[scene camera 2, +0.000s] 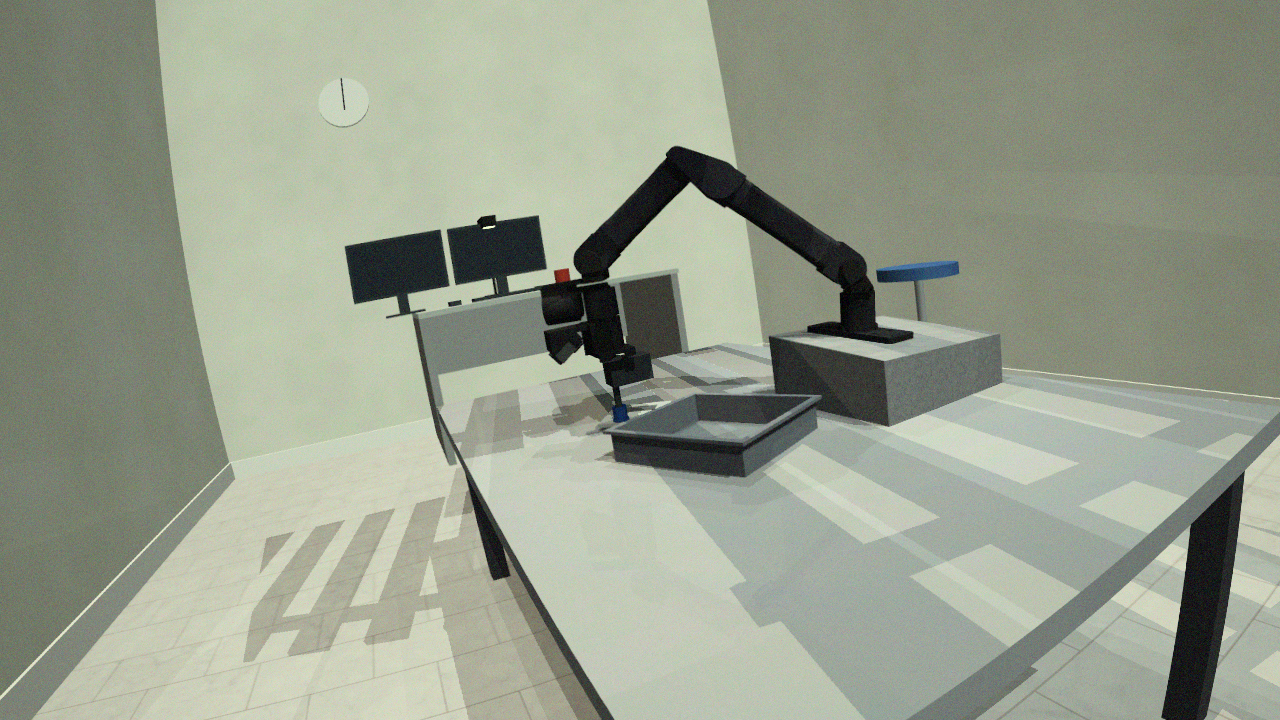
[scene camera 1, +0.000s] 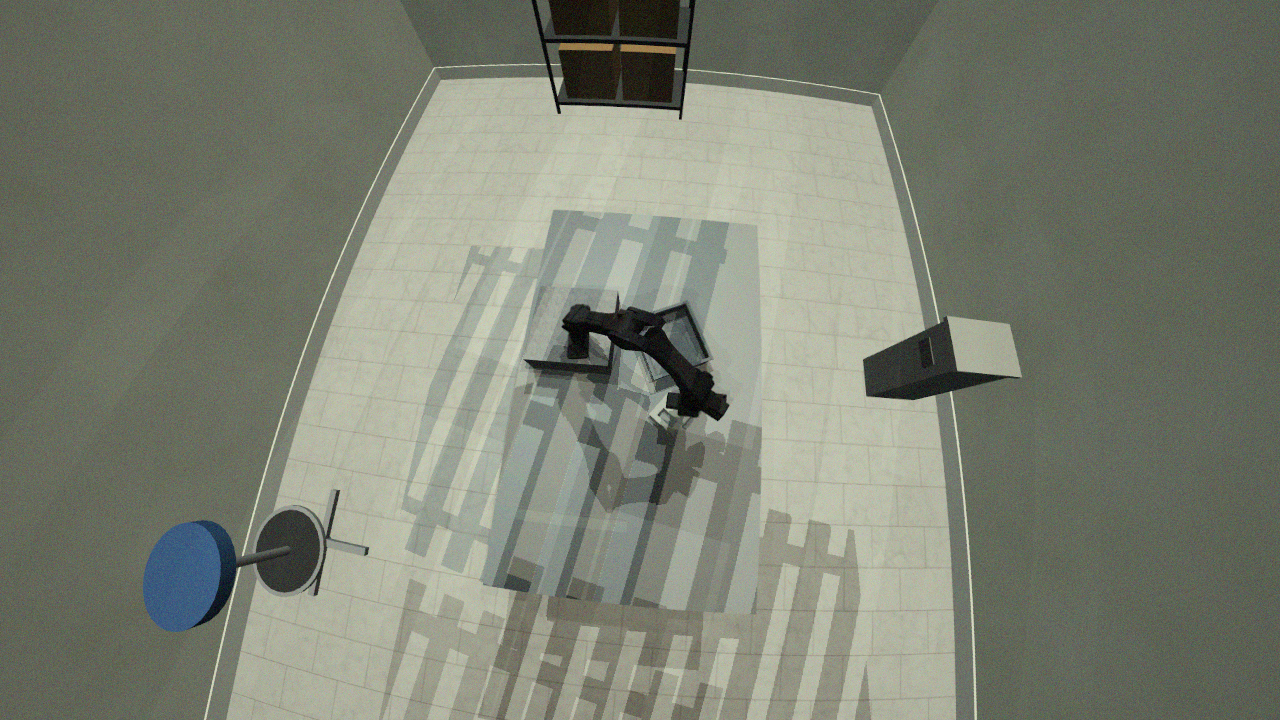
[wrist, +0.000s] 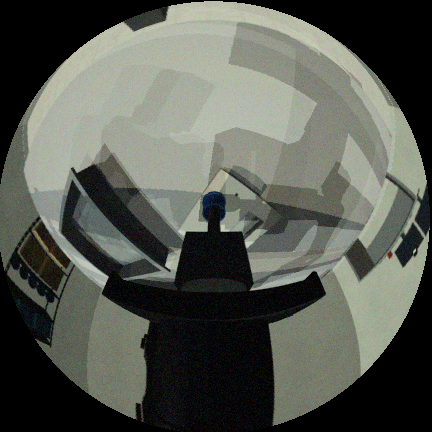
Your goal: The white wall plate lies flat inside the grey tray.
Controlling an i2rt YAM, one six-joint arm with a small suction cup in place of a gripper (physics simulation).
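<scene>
The white wall plate (wrist: 231, 186) (scene camera 1: 659, 410) lies flat on the table, just outside the grey tray (wrist: 120, 209) (scene camera 2: 697, 453) (scene camera 1: 677, 310). My suction cup (wrist: 212, 204) (scene camera 2: 619, 415) is down at table height and rests on the plate's left part, beside the tray's near corner. The suction cup appears to touch the plate. The tray is empty. In the overhead view the arm's wrist hides the cup.
The arm stands on a grey block (scene camera 2: 895, 369) behind the tray. A desk with two monitors (scene camera 2: 447, 259) stands past the table's far end. A shelf rack (scene camera 1: 543, 53), a grey cabinet (scene camera 1: 939, 357) and a blue stool (scene camera 1: 187, 573) (scene camera 2: 917, 269) stand on the floor.
</scene>
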